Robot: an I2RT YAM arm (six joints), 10 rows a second.
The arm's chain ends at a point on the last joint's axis. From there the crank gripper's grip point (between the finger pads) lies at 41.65 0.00 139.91 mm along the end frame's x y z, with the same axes.
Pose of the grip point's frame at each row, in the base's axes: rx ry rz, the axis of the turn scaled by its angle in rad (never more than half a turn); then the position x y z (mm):
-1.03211, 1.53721, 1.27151, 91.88, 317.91, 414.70
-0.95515, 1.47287, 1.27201, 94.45, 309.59, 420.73
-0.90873, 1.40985, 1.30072, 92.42, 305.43, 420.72
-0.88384, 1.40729, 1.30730, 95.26, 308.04, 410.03
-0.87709, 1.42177, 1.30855, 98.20, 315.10, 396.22
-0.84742, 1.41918, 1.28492, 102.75, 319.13, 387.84
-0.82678, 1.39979, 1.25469, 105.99, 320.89, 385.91
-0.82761, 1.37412, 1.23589, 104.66, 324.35, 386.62
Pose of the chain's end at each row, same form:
-1.03211, 1.53721, 1.27151, 88.03, 182.52, 469.15
-0.95515, 1.47287, 1.27201, 83.13, 170.75, 464.36
-0.90873, 1.40985, 1.30072, 79.43, 163.94, 454.19
-0.88384, 1.40729, 1.30730, 80.93, 166.17, 441.30
-0.87709, 1.42177, 1.30855, 83.65, 173.45, 428.38
-0.84742, 1.41918, 1.28492, 83.26, 177.78, 418.66
-0.82678, 1.39979, 1.25469, 81.37, 179.88, 414.54
-0.82761, 1.37412, 1.23589, 77.82, 183.38, 413.37

